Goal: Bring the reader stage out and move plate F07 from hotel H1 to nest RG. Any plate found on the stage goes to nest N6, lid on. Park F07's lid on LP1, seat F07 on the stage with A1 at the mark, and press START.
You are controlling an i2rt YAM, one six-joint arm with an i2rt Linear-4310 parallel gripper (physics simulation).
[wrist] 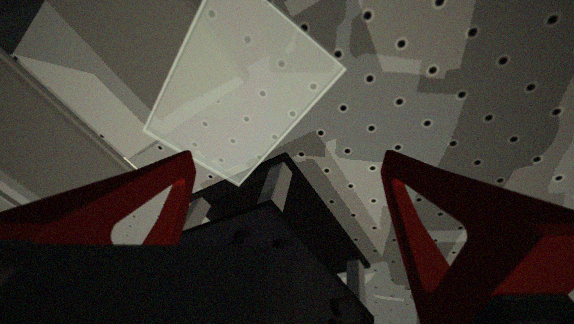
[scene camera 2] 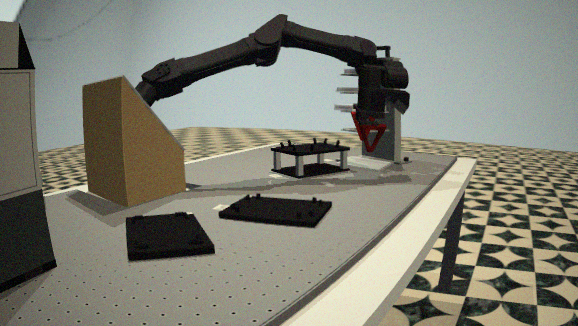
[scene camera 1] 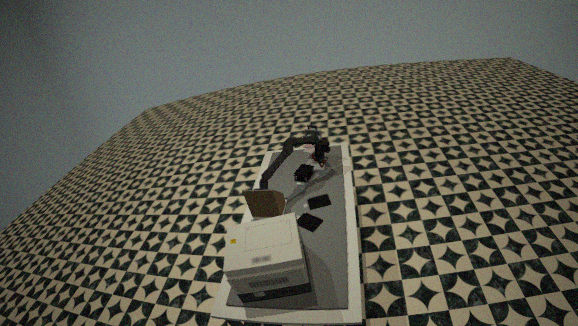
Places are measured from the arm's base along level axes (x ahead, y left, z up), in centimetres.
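Pixels of known places: gripper, fingertip midpoint: [wrist: 288,161] [scene camera 2: 366,146] [scene camera 1: 318,164]; arm's base at its link origin: [scene camera 2: 130,113] [scene camera 1: 263,191].
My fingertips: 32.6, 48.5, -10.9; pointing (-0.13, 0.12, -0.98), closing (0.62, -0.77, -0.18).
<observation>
For each thing: its top centre in the pictures, then the offset to it from my fingertips, as dx, dy, dz. "pt": a spot on its surface instead.
- hotel's grey upright at a spot on its surface: [scene camera 2: 395,137] pt +2.1, +14.6, +1.2
- white reader at its top centre: [scene camera 1: 260,240] -12.6, -105.0, +24.7
- pale see-through sheet at its top centre: [wrist: 228,108] [scene camera 2: 364,160] -2.7, +3.9, -4.4
My gripper [scene camera 1: 320,162] [scene camera 2: 370,136] [wrist: 288,161] is open, with nothing between its red fingers. It points down in front of the hotel's grey upright [scene camera 2: 395,137], at the height of the lower shelves. Several thin shelf levels [scene camera 2: 344,108] show left of the wrist; what they hold and their labels cannot be read. The white reader [scene camera 1: 265,247] [scene camera 2: 17,135] stands at the near end; its stage and START button do not show. A raised black nest on posts [scene camera 1: 304,173] [scene camera 2: 310,149] [wrist: 290,265] stands beside the gripper. Two flat black nests [scene camera 1: 319,201] [scene camera 2: 169,236] lie nearer the reader.
A brown wedge-shaped block [scene camera 1: 265,204] [scene camera 2: 131,145] stands beside the arm's base. A pale see-through sheet [wrist: 240,85] shows beyond the fingertips; I cannot tell what it is. Grey panels [wrist: 30,115] run along the wrist view's left side. The table has a white edge [scene camera 2: 380,265].
</observation>
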